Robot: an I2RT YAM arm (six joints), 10 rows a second.
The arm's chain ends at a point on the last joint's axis. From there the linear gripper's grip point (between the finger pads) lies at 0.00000 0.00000 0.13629 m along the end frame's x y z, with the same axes.
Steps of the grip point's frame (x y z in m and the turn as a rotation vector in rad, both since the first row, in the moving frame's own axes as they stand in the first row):
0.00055 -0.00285 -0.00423 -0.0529 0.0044 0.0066
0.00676 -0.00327 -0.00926 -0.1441 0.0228 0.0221
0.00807 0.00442 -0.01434 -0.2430 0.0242 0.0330
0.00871 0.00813 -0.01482 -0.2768 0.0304 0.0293
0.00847 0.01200 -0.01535 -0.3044 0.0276 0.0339
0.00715 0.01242 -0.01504 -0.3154 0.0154 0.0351
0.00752 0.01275 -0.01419 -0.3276 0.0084 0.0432
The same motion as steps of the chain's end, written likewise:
-0.00003 -0.01006 -0.00404 -0.0529 0.0044 0.0066
0.00388 -0.02287 -0.00781 -0.1441 0.0228 0.0221
0.00535 -0.02842 -0.01030 -0.2430 0.0242 0.0330
0.00517 -0.02916 -0.00957 -0.2768 0.0304 0.0293
0.00547 -0.02890 -0.00903 -0.3044 0.0276 0.0339
0.00583 -0.02988 -0.00830 -0.3154 0.0154 0.0351
0.00735 -0.03111 -0.00694 -0.3276 0.0084 0.0432

